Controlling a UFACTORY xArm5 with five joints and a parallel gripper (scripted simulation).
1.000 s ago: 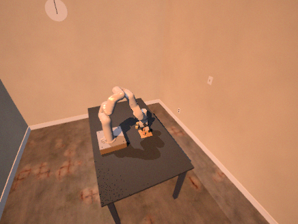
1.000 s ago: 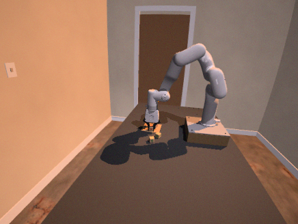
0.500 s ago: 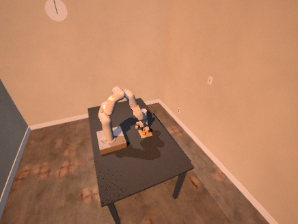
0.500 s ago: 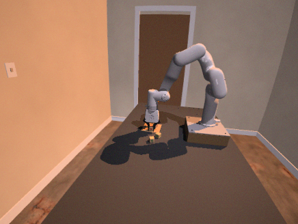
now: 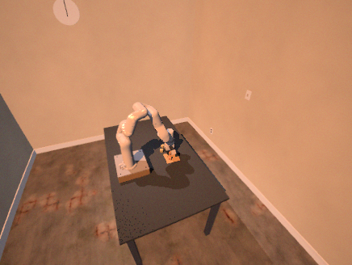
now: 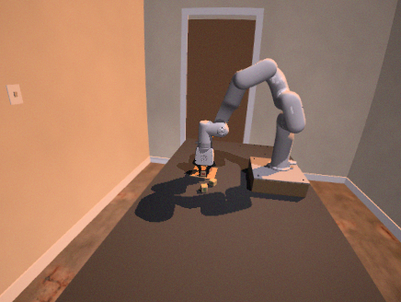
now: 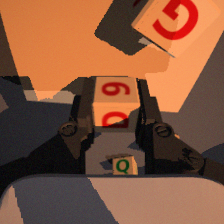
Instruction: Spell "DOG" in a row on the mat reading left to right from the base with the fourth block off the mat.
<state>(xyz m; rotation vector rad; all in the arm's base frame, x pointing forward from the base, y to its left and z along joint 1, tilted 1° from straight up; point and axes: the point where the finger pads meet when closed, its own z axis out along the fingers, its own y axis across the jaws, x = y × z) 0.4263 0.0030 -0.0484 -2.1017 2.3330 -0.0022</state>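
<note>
The orange mat lies 5 cm to the right of my hand and 3 cm below it.
</note>
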